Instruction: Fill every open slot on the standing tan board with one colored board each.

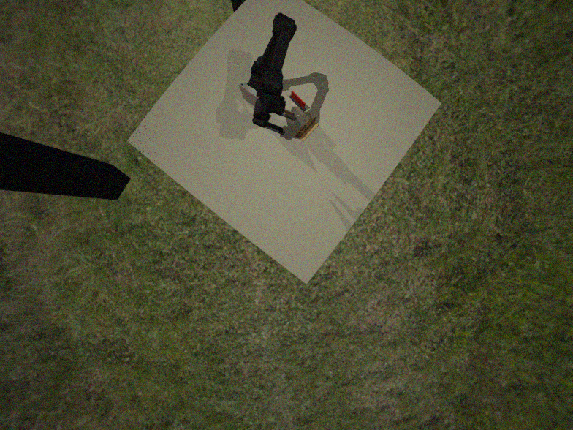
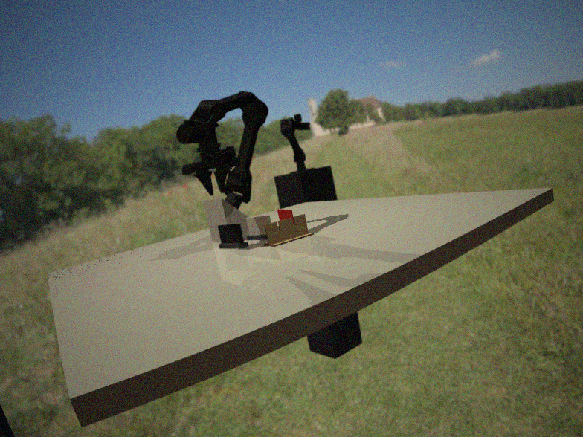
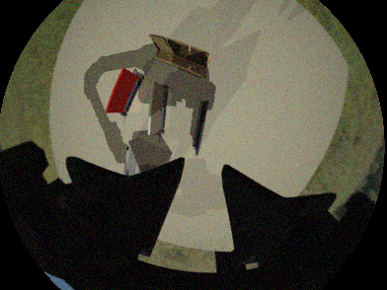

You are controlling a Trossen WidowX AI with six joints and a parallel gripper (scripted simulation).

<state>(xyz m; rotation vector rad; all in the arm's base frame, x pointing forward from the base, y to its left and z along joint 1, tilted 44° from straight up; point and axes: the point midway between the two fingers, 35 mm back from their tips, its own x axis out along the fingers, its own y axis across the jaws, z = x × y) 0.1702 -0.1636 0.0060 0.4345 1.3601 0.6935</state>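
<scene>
My gripper tip is now 130 mm above the dark board and 20 mm short of it. The rest, counted from my gripper tip: red board 200 mm to the left, 130 mm below, 40 mm ahead; then tan board 160 mm ahead, 140 mm below, 110 mm to the left.
</scene>
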